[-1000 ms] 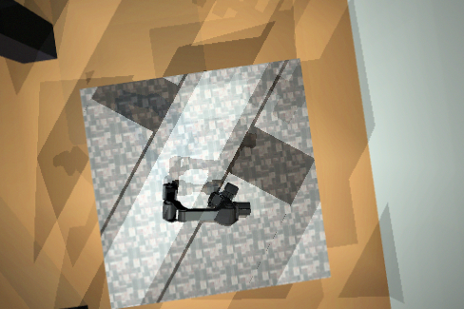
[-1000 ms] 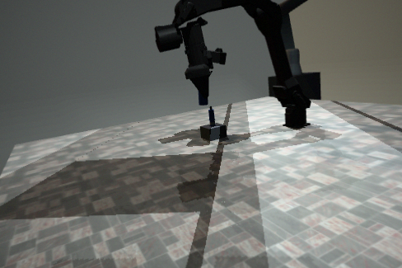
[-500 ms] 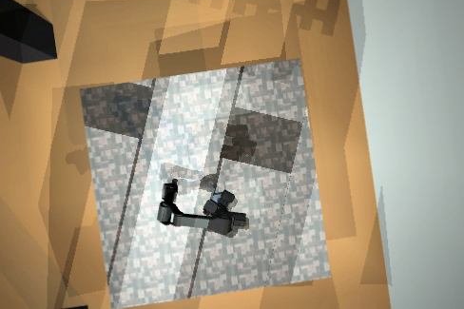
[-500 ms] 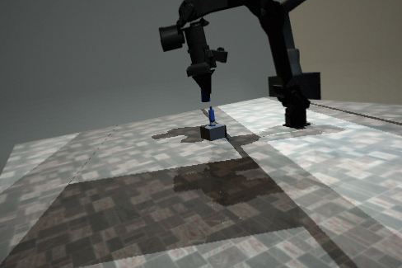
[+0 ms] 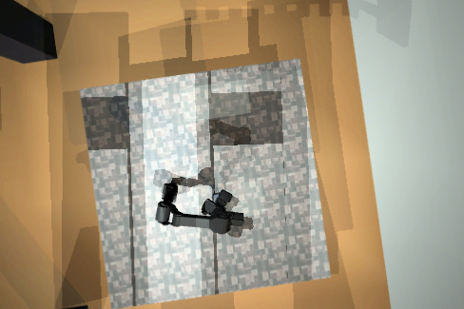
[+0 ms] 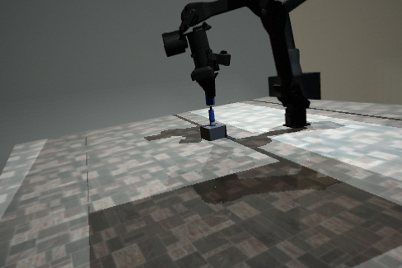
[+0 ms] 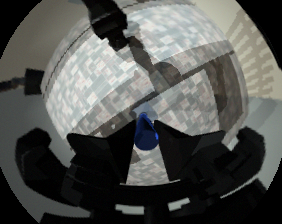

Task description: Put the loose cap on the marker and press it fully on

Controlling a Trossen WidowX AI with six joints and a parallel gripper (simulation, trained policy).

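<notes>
Right now my gripper tip is 110 mm above the holder block, 10 mm to the left of it and 10 mm short of it. Round my gripper tip: blue cap 10 mm to the right, 10 mm ahead, 10 mm above.
</notes>
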